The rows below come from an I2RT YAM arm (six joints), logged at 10 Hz.
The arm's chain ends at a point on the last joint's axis. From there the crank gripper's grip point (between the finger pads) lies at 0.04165 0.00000 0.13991 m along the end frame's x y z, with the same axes.
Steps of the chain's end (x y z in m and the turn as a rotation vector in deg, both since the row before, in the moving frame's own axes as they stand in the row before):
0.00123 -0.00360 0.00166 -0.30 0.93 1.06
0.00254 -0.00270 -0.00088 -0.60 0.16 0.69
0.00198 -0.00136 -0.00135 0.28 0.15 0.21
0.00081 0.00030 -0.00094 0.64 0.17 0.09
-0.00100 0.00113 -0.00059 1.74 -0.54 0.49
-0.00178 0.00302 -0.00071 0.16 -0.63 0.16
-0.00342 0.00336 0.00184 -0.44 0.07 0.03
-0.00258 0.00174 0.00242 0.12 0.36 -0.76
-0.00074 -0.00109 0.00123 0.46 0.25 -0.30
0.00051 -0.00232 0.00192 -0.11 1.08 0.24
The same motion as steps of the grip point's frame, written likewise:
0.00348 -0.00208 0.00096 -0.30 0.93 1.06
0.00292 -0.00073 -0.00101 -0.60 0.16 0.69
0.00235 -0.00189 -0.00146 0.28 0.15 0.21
0.00123 -0.00120 -0.00107 0.64 0.17 0.09
-0.00230 -0.00277 -0.00026 1.74 -0.54 0.49
-0.00332 0.00274 -0.00026 0.16 -0.63 0.16
-0.00325 0.00446 0.00178 -0.44 0.07 0.03
-0.00171 0.00089 0.00215 0.12 0.36 -0.76
-0.00013 -0.00243 0.00104 0.46 0.25 -0.30
0.00314 -0.00187 0.00111 -0.11 1.08 0.24

